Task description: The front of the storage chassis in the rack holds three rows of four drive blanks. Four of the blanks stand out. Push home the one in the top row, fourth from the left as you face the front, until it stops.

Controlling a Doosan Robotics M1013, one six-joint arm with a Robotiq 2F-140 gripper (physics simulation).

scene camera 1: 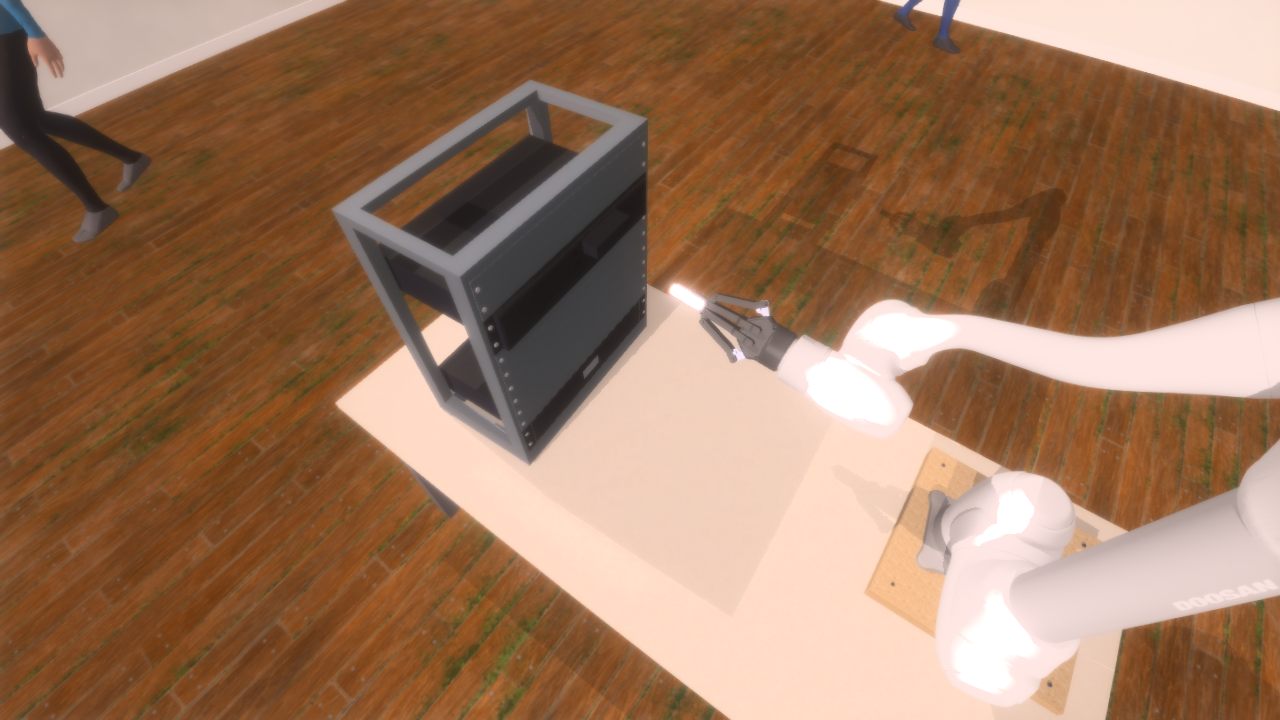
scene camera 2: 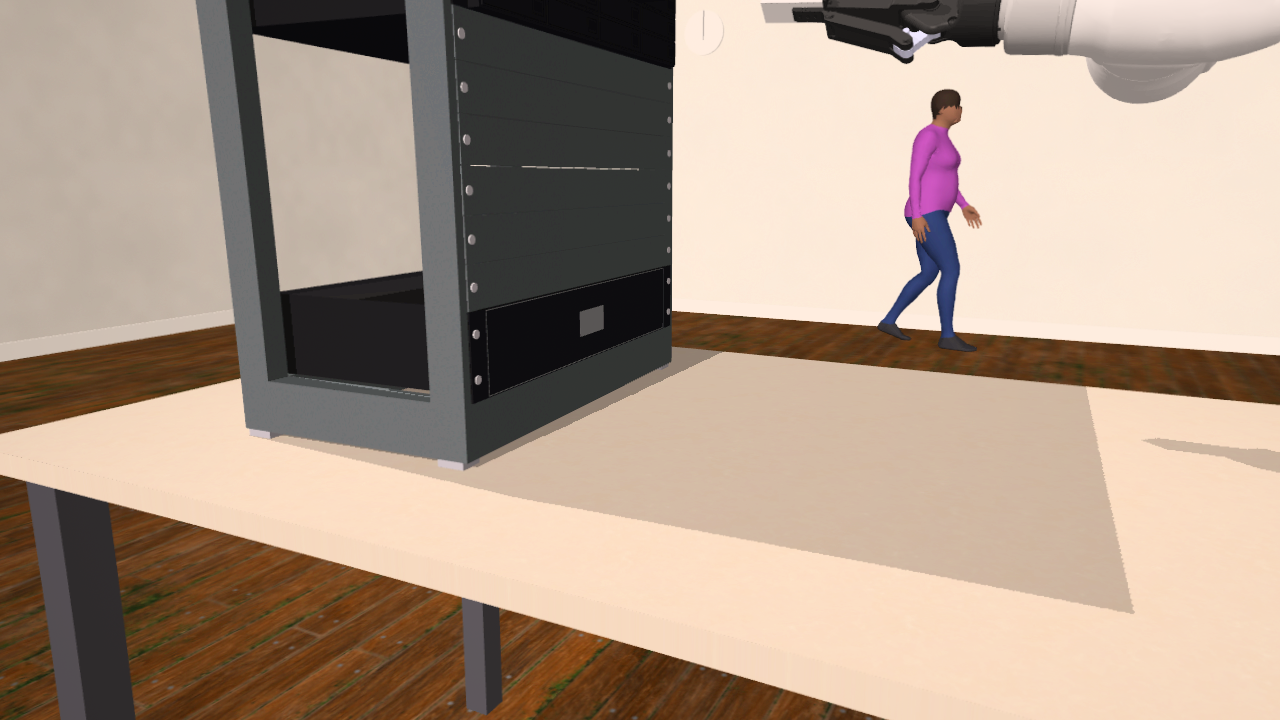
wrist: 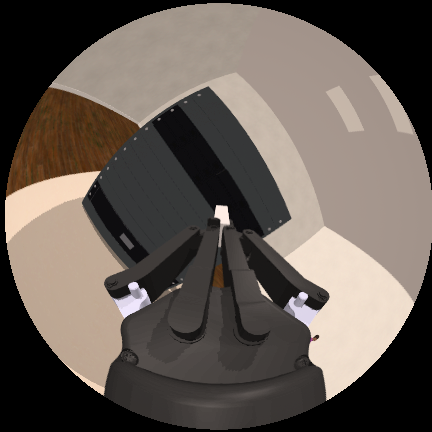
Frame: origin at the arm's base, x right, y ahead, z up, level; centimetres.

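Where they show: gripper, fingertip midpoint: (scene camera 1: 674,287) (scene camera 2: 765,7) (wrist: 220,214).
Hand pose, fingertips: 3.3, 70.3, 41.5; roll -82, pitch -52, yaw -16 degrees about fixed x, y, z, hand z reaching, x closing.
Each offset is from my fingertips to the top centre of the thing, as dx, dy, dz. "spot": to the spot under its first point. Level surfaces: height alone.
The grey rack (scene camera 1: 552,194) (scene camera 2: 440,223) stands upright on the table. The storage chassis (scene camera 1: 546,295) (scene camera 2: 617,26) (wrist: 185,145) is the black band between grey panels, cut off by the top edge in scene camera 2. A dark block of drive blanks @(+3.8, +19.8, +5.8) (scene camera 1: 608,232) stands out right of the chassis's middle; I cannot tell its rows. The top-row fourth blank is too dark to make out. My gripper (scene camera 1: 700,305) (scene camera 2: 794,13) (wrist: 220,214) is shut with nothing between its fingers, a pale tip at their ends. It hangs in front of the rack, apart from the chassis, and hides part of its right end in the wrist view.
Grey panels @(spot: -6.0, +20.0, -16.5) (scene camera 1: 572,331) (scene camera 2: 563,205) (wrist: 135,175) and a lower black unit @(spot: -14.1, +20.9, -34.7) (scene camera 2: 537,344) (wrist: 117,232) fill the rack front below the chassis. The arm's base stands on a wooden board (scene camera 1: 904,573) on the table @(dz -44.9) (scene camera 1: 626,555) (scene camera 2: 626,555). People walk beyond the table.
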